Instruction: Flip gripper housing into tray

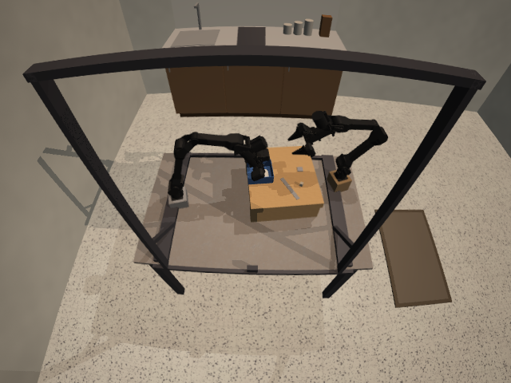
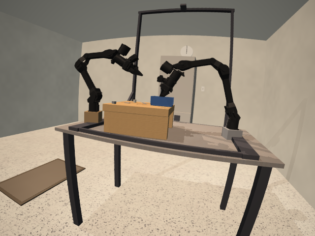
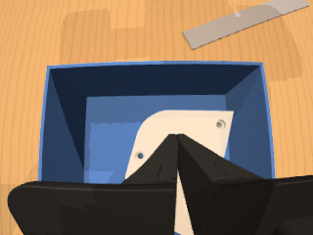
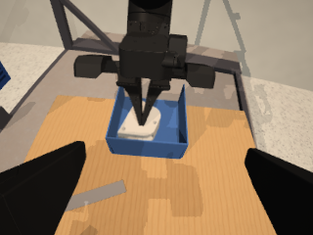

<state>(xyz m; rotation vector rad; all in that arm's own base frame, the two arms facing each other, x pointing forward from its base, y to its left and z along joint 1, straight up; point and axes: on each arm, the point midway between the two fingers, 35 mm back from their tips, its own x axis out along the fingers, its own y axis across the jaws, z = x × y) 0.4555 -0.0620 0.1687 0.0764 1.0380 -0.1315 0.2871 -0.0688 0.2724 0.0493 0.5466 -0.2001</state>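
Now: the blue tray 10 mm ahead of my left hand, 20 mm to the right of it and 50 mm below it. Also, from my left hand: white gripper housing (50 mm below); then wooden block (10 mm ahead, 110 mm to the right, 130 mm below); then grey strip (90 mm behind, 130 mm to the right, 70 mm below).
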